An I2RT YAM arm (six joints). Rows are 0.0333 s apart.
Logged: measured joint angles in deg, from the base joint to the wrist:
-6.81 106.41 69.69 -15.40 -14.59 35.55
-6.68 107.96 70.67 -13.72 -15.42 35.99
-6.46 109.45 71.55 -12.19 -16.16 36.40
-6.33 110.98 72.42 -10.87 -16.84 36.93
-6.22 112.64 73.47 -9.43 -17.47 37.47
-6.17 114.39 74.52 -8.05 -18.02 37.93
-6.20 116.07 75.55 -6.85 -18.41 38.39
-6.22 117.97 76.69 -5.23 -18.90 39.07
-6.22 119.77 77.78 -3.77 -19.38 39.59
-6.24 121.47 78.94 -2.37 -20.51 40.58
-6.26 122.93 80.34 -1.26 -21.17 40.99
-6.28 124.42 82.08 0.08 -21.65 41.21
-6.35 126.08 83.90 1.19 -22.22 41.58
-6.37 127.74 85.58 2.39 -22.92 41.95
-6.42 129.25 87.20 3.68 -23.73 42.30
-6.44 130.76 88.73 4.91 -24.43 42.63
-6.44 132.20 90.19 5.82 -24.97 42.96
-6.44 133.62 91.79 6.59 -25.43 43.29
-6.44 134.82 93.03 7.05 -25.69 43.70
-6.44 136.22 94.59 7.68 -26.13 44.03
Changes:
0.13 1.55 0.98 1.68 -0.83 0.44
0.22 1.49 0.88 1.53 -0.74 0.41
0.13 1.53 0.87 1.32 -0.68 0.53
0.11 1.66 1.05 1.44 -0.63 0.54
0.05 1.75 1.05 1.38 -0.55 0.46
-0.03 1.68 1.03 1.20 -0.39 0.46
-0.02 1.90 1.14 1.62 -0.49 0.68
0.00 1.80 1.09 1.46 -0.48 0.52
-0.02 1.70 1.16 1.40 -1.13 0.99
-0.02 1.46 1.40 1.11 -0.66 0.41
-0.02 1.49 1.74 1.34 -0.48 0.22
-0.07 1.66 1.82 1.11 -0.57 0.37
-0.02 1.66 1.68 1.20 -0.70 0.37
-0.05 1.51 1.62 1.29 -0.81 0.35
-0.02 1.51 1.53 1.23 -0.70 0.33
0.00 1.44 1.46 0.91 -0.54 0.33
0.00 1.42 1.60 0.77 -0.46 0.33
0.00 1.20 1.24 0.46 -0.26 0.41
0.00 1.40 1.56 0.63 -0.44 0.33

